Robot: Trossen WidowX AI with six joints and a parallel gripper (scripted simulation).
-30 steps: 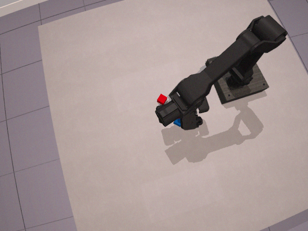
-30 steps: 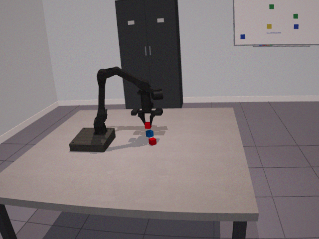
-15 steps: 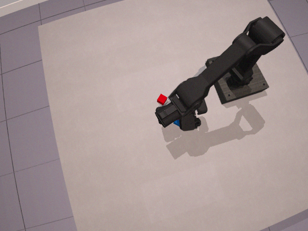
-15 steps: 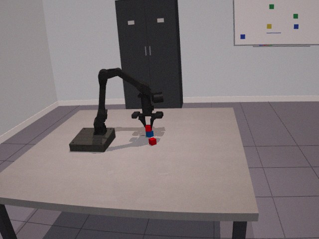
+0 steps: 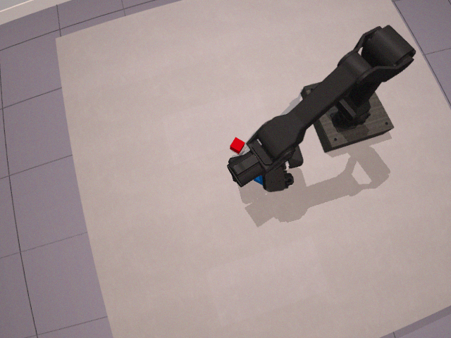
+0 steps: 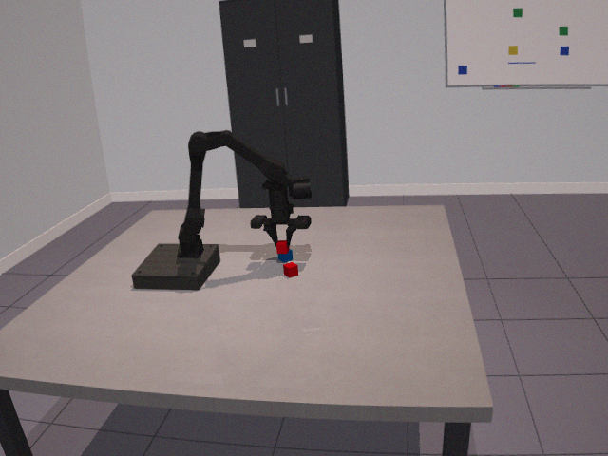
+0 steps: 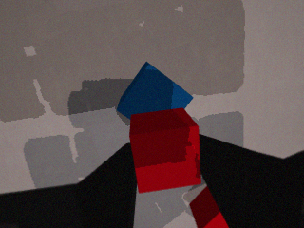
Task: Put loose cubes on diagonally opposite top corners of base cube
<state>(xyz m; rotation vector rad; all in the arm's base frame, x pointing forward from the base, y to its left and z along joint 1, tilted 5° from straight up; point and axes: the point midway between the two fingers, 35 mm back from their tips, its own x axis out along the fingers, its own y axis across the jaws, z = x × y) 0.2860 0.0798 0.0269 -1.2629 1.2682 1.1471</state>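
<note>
The blue cube is 40 mm below my gripper tip and 20 mm to the left of it.
</note>
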